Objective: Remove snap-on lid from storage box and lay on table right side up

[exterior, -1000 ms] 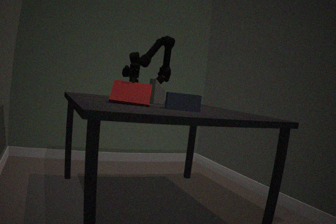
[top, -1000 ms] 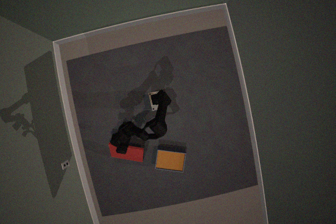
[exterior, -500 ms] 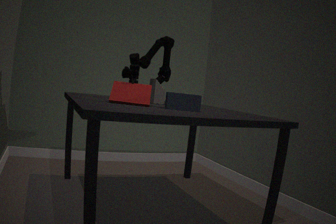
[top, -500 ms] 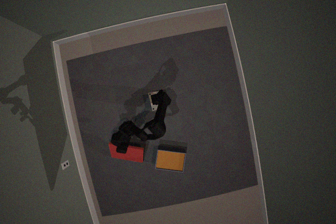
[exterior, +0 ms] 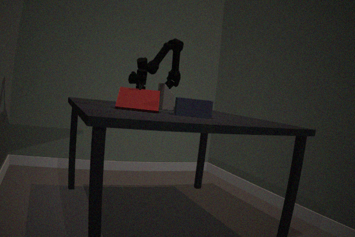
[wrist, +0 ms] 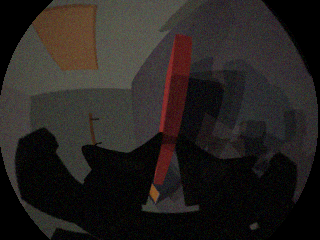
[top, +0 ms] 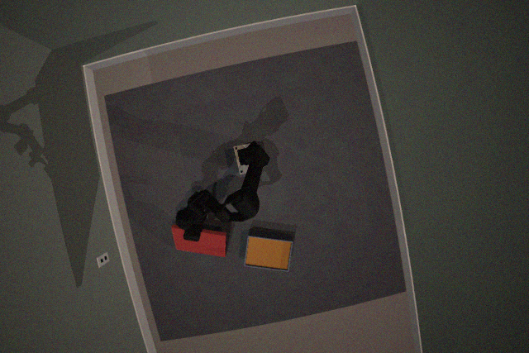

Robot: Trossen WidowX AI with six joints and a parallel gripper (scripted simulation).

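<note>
Now: the lid 6 cm ahead of my gripper tip, 2 cm to the right of it and 5 cm below it. The rest, counted from my gripper tip: grey-blue storage box 18 cm ahead, 27 cm to the left, 6 cm below.
</note>
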